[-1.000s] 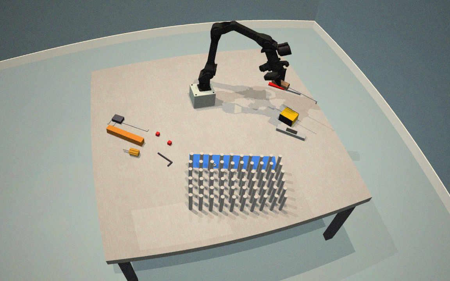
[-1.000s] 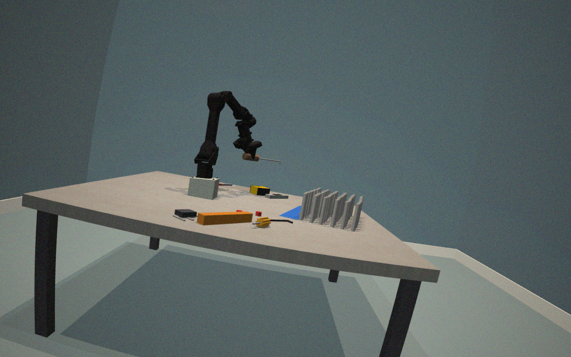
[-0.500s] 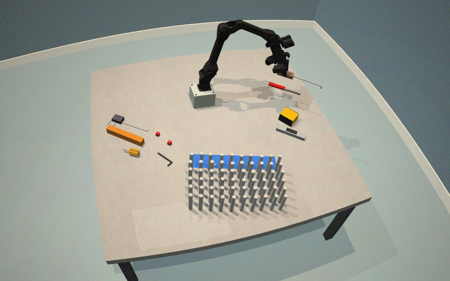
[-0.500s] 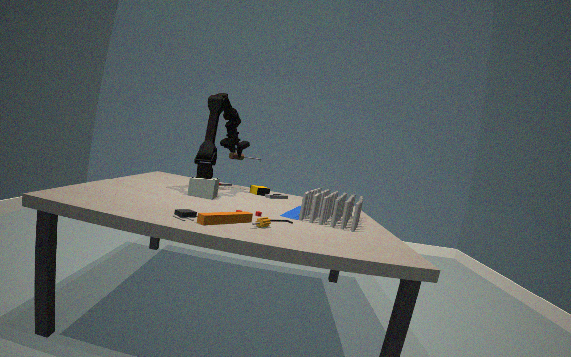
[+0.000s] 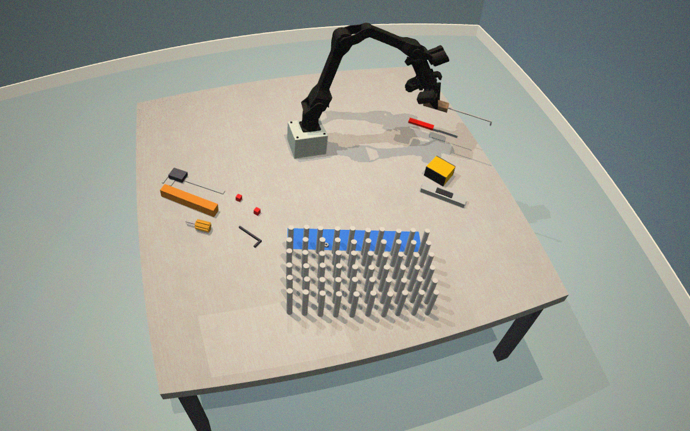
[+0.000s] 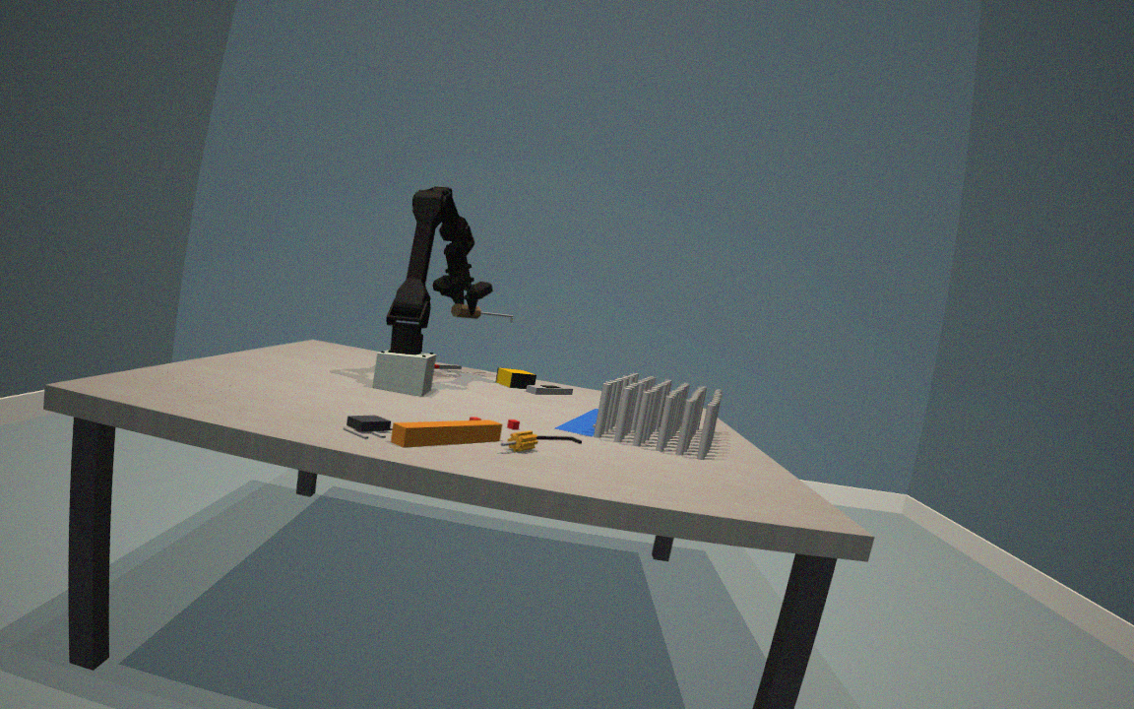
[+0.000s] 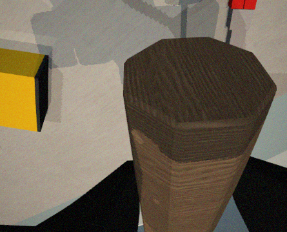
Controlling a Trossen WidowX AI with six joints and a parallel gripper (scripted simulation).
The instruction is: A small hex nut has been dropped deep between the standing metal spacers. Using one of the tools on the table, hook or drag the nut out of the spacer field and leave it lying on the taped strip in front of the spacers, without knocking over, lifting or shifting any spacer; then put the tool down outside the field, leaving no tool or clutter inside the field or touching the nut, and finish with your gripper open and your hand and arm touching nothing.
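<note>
The red-handled tool lies 17 cm below my gripper tip, 7 cm behind it and 6 cm to the left of it. The rest, counted from my gripper tip: blue taped strip (41 cm to the right, 39 cm ahead, 18 cm below); then hex nut (50 cm to the right, 39 cm ahead, 17 cm below); then grey bar (27 cm ahead, 16 cm below, 6 cm to the right).
</note>
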